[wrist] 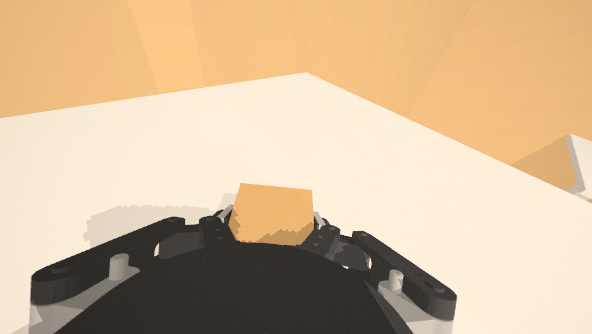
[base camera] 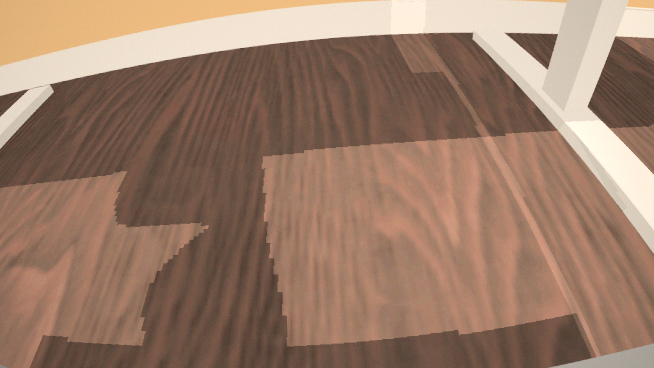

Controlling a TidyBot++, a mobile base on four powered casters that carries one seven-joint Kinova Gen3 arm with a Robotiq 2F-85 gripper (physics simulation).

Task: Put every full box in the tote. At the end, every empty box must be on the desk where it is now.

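An orange box [wrist: 275, 210] stands on the white desk [wrist: 150, 140] in the wrist view, low in the middle, with a shadow on its lower part. My gripper [wrist: 273, 219] is shut on this box, with a finger against its left side and a finger against its right side. The box's lower part is hidden behind the black gripper body. Whether the box is full or empty cannot be told. The tote cannot be made out in either view.
A corner of the desk points away from the gripper in the wrist view. A white shape with a grey edge [wrist: 575, 165] shows beyond the desk at the right. In the base camera view, a white post [base camera: 580, 55] and white bars [base camera: 520, 75] stand at the right over the wooden floor [base camera: 210, 125].
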